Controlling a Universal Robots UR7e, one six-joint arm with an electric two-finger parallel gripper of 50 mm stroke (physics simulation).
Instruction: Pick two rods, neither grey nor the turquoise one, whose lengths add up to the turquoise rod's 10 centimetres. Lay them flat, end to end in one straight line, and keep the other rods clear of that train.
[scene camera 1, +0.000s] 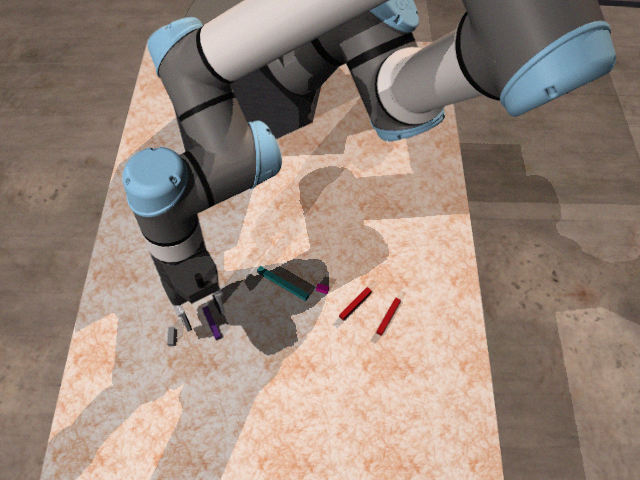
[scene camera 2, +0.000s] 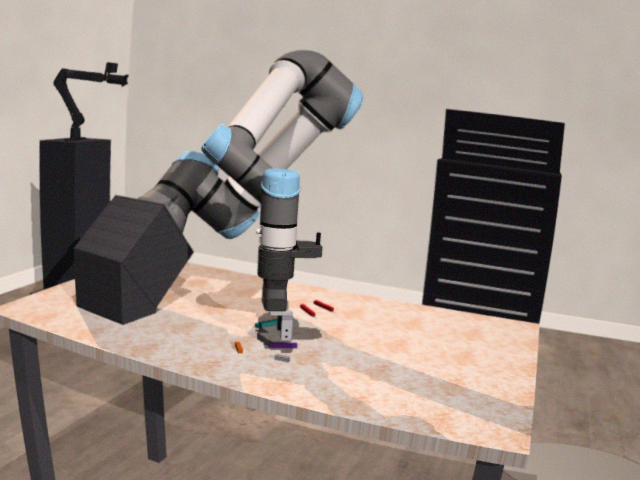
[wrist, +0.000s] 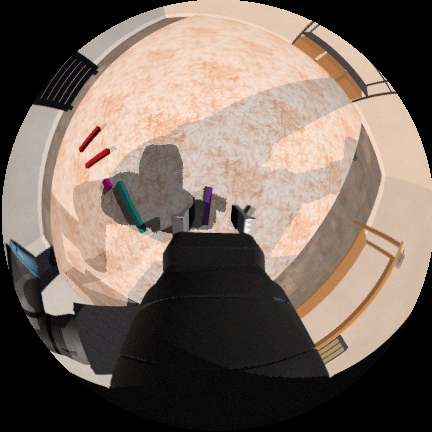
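Seen in the pictures: gripper, fingertip midpoint: (scene camera 1: 203, 317) (scene camera 2: 283, 334) (wrist: 212, 211); arm's base at its link origin: (scene camera 1: 289, 54) (scene camera 2: 154, 223).
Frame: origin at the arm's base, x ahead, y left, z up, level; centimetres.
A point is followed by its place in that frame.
My gripper (scene camera 1: 203, 318) {x 43.2, y -11.6, z -16.4 cm} (scene camera 2: 285, 336) {x 43.2, y -11.6, z -16.4 cm} (wrist: 212, 211) {x 43.2, y -11.6, z -16.4 cm} is open and points down, its fingers on either side of and a little above the purple rod (scene camera 1: 212, 323) {x 43.2, y -10.6, z -18.7 cm} (scene camera 2: 283, 345) {x 43.1, y -11.3, z -19.0 cm} (wrist: 207, 205) {x 43.1, y -10.8, z -18.7 cm}. The turquoise rod (scene camera 1: 284, 283) {x 35.4, y 0.6, z -18.6 cm} (scene camera 2: 267, 323) {x 34.4, y -1.7, z -18.9 cm} (wrist: 130, 206) {x 35.4, y 0.1, z -18.7 cm} lies flat, with the short magenta rod (scene camera 1: 322, 288) {x 36.1, y 7.0, z -18.7 cm} (wrist: 107, 184) {x 36.1, y 6.5, z -18.7 cm} near one end. One red rod (scene camera 1: 355, 303) {x 38.7, y 12.6, z -18.6 cm} (scene camera 2: 307, 310) {x 38.8, y 11.8, z -18.9 cm} (wrist: 97, 158) {x 38.8, y 11.8, z -18.8 cm} and another red rod (scene camera 1: 388, 316) {x 40.9, y 18.0, z -18.7 cm} (scene camera 2: 323, 305) {x 40.8, y 17.5, z -18.9 cm} (wrist: 90, 139) {x 40.8, y 17.4, z -19.3 cm} lie apart beyond it. The orange rod (scene camera 2: 238, 347) {x 35.9, y -18.2, z -18.7 cm} is hidden in scene camera 1 and the wrist view.
A short grey rod (scene camera 1: 171, 336) {x 45.7, y -16.9, z -18.7 cm} (scene camera 2: 282, 358) {x 45.8, y -17.6, z -19.0 cm} lies beside the purple rod, on the side away from the turquoise rod. In the wrist view a finger partly covers it. The robot's dark base block (scene camera 2: 123, 263) {x 6.4, y -20.1, z -5.0 cm} stands on the table (scene camera 1: 361, 413) {x 56.9, y 13.6, z -19.7 cm} (scene camera 2: 413, 351) {x 68.8, y 1.4, z -19.7 cm}.
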